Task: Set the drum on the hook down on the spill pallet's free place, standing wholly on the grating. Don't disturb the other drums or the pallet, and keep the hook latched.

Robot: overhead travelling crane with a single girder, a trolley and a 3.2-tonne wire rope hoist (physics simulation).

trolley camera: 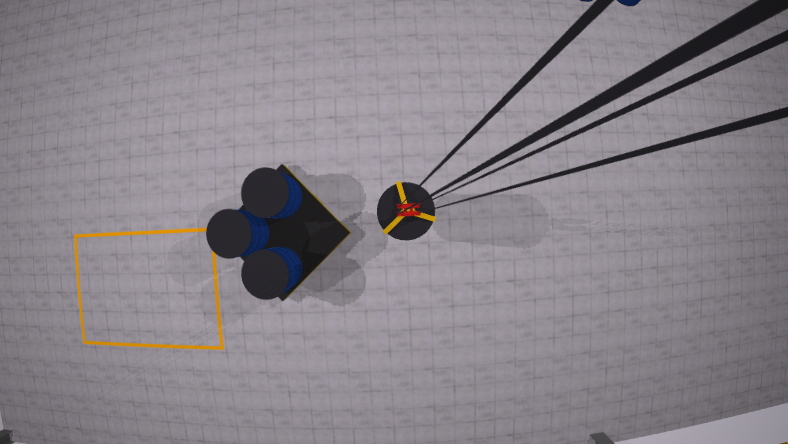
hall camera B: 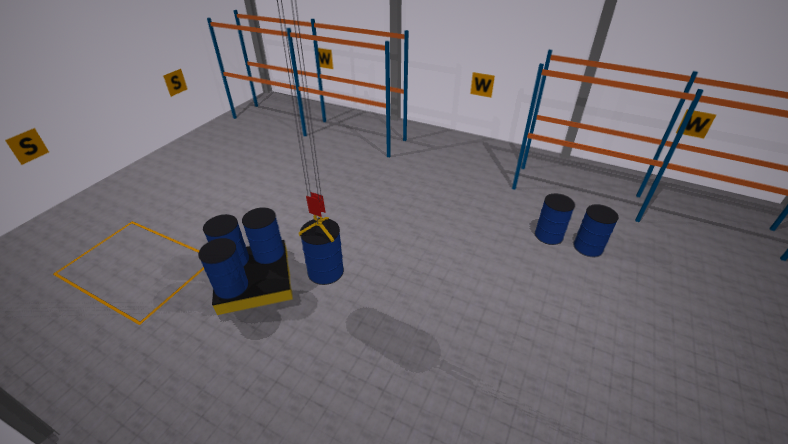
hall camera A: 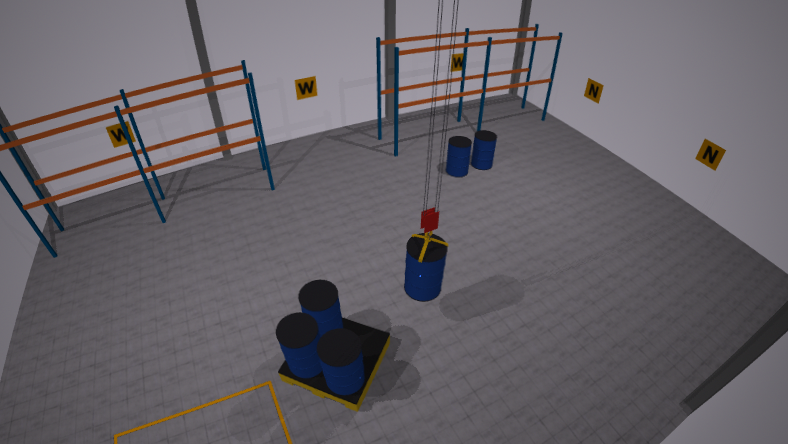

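The blue drum (hall camera A: pixel 423 280) (hall camera B: pixel 324 261) (trolley camera: pixel 390 205) hangs upright from the hook (hall camera A: pixel 427 236) (hall camera B: pixel 318 220) (trolley camera: pixel 408 209) by a yellow three-armed lifter, below the red block. It is off the floor, its shadow lying apart from it. The spill pallet (hall camera A: pixel 376 334) (hall camera B: pixel 270 282) (trolley camera: pixel 325 234) has a black grating and yellow sides. Three blue drums with black tops (hall camera A: pixel 340 348) (hall camera B: pixel 218 251) (trolley camera: pixel 264 192) stand on it; its bare corner faces the hanging drum. In the trolley view the hanging drum is right of that corner, beside the pallet. The latch is too small to see.
Two more blue drums (hall camera A: pixel 458 158) (hall camera B: pixel 554 221) stand on the floor near a rack (hall camera A: pixel 395 110) (hall camera B: pixel 527 126). Another rack (hall camera A: pixel 140 165) (hall camera B: pixel 387 99) stands along the same wall. A yellow floor outline (hall camera A: pixel 193 408) (hall camera B: pixel 98 298) (trolley camera: pixel 79 289) lies on the pallet's other side.
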